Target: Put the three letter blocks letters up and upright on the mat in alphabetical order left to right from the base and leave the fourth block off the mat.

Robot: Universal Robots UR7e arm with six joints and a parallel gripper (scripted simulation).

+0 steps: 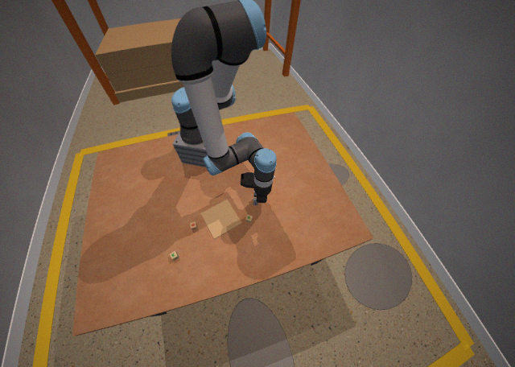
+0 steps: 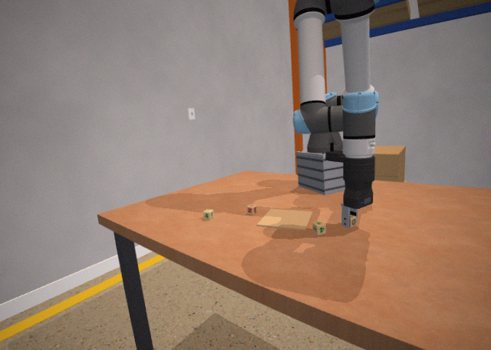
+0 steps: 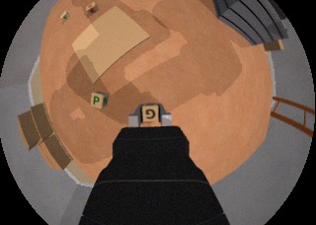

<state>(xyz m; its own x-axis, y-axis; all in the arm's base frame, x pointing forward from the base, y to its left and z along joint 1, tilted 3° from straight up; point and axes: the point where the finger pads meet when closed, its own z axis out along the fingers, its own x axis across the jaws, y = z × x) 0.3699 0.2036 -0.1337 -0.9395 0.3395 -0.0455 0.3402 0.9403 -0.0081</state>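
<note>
The tan mat lies 18 cm to the right of my hand, 4 cm ahead of it and 2 cm below it.
</note>
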